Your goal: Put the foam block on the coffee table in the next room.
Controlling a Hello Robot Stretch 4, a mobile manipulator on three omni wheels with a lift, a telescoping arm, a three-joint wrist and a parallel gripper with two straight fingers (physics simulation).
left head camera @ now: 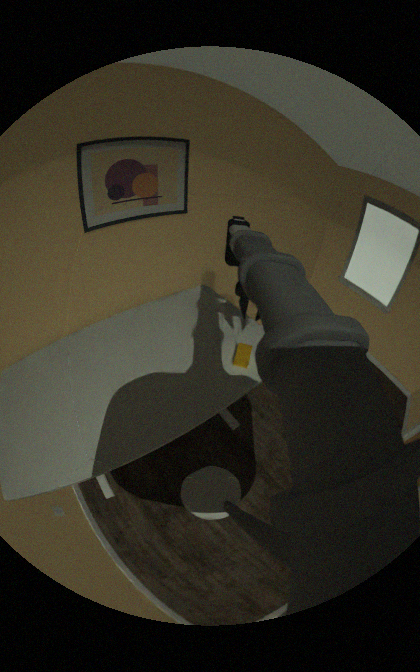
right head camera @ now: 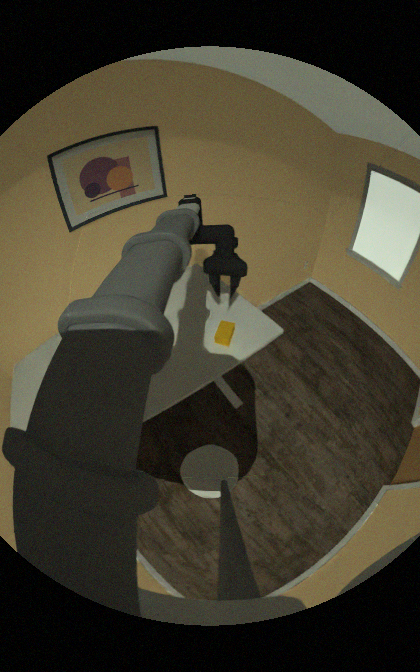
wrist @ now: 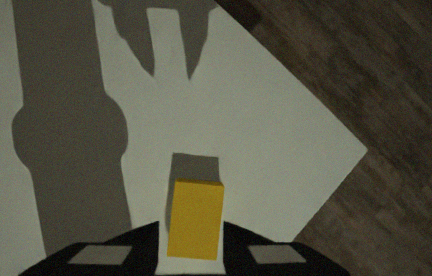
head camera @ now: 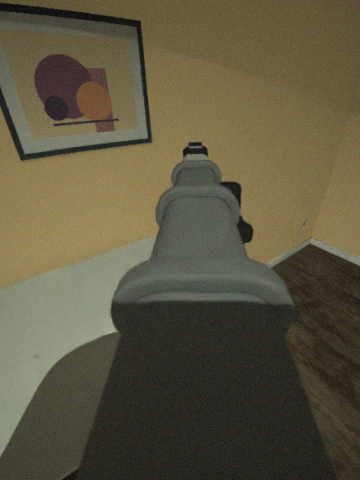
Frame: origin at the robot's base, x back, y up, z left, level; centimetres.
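Where they show: gripper, between the fingertips: point(wrist: 191, 241).
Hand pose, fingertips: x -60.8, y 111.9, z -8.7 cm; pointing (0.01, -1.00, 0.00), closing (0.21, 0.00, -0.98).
After its pixels a point has its place.
The foam block, a yellow box point(left head camera: 242, 355) point(right head camera: 225, 333) point(wrist: 196, 220) @[x -58.1, y 96.8, z -8.7 cm], lies flat on a white table point(left head camera: 45, 405) point(right head camera: 265, 330) point(wrist: 280, 120) @[x -68.4, y 92.3, z -22.9 cm] near its right end. My gripper point(right head camera: 224, 300) point(wrist: 191, 241) @[x -60.8, y 111.9, z -8.7 cm] is open and points down, with its fingers apart above the table. In the wrist view the block shows in the gap between the fingertips, but lower down, on the table top. In the right head view the fingertips stand above and behind the block, clear of it. In the head view the arm hides the block. A coffee table does not show in these views.
A yellow wall with a framed picture point(head camera: 75, 145) @[x -95.7, y 144.3, z 47.9 cm] point(left head camera: 132, 222) point(right head camera: 117, 205) stands behind the table. A window point(left head camera: 382, 255) point(right head camera: 395, 225) is at the right. Dark wooden floor point(right head camera: 320, 410) point(wrist: 400, 75) @[x -86.8, y -2.7, z -133.8 cm] lies beyond the table's edge. The arm's shadow falls across the table.
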